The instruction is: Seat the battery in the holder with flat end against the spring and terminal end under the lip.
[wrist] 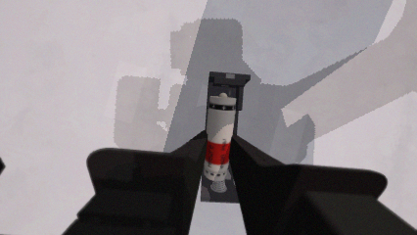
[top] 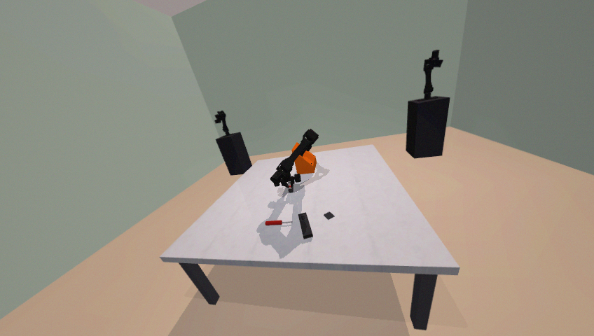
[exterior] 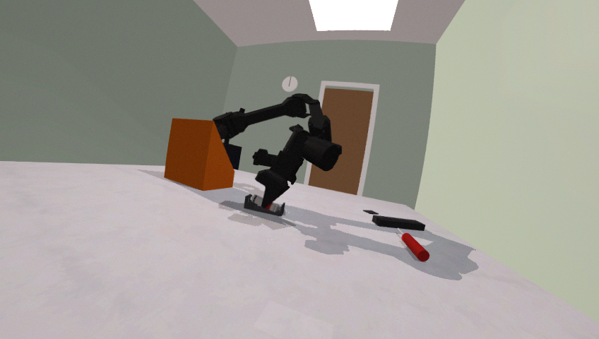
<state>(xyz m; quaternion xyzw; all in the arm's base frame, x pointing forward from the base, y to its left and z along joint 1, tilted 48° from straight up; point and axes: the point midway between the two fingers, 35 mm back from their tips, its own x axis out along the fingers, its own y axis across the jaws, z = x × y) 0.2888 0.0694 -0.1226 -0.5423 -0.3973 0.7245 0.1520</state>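
Right now the battery is 10 mm above my gripper tip. The rest, counted from my gripper tip: small black square 290 mm to the left, 290 mm ahead, 10 mm below; then black bar 370 mm ahead, 180 mm to the left; then red-handled screwdriver 350 mm ahead, 40 mm to the left.
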